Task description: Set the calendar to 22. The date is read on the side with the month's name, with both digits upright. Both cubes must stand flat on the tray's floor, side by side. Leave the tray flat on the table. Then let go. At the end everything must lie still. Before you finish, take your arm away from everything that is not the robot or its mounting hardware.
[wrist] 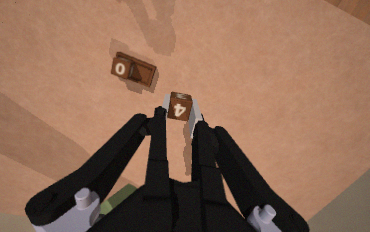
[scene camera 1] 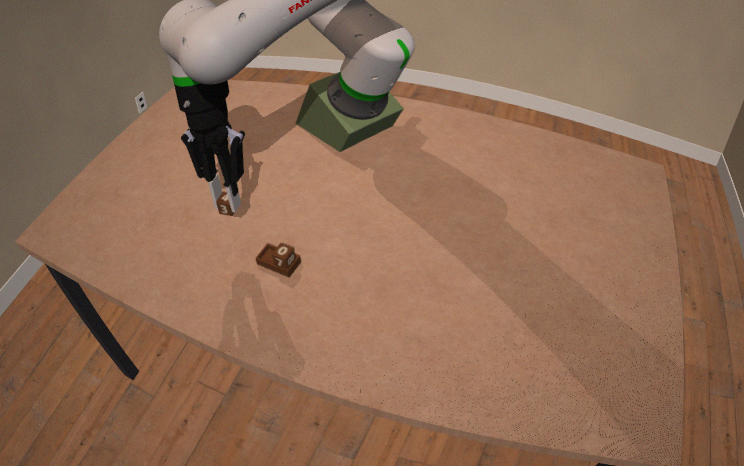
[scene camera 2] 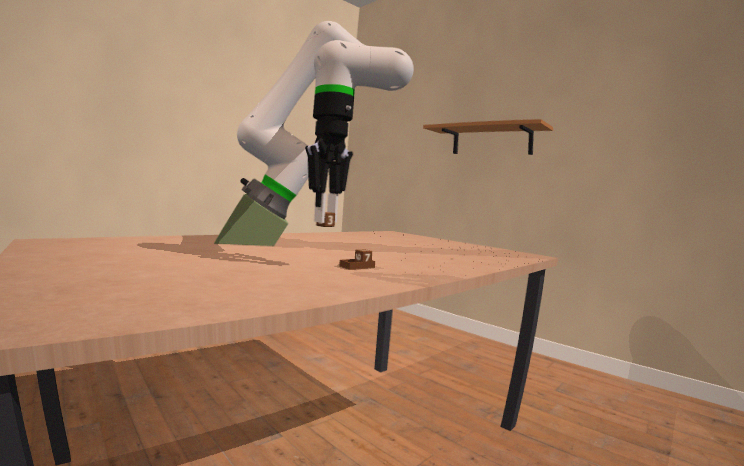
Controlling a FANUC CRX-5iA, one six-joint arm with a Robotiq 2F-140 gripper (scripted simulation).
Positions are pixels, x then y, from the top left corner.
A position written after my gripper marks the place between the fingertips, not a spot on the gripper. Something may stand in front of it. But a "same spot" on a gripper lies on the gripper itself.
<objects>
my gripper: wrist; scene camera 1; scene camera 2 325, 222
same spot on my gripper: [scene camera 1: 201, 156] = [wrist: 222, 164]
</objects>
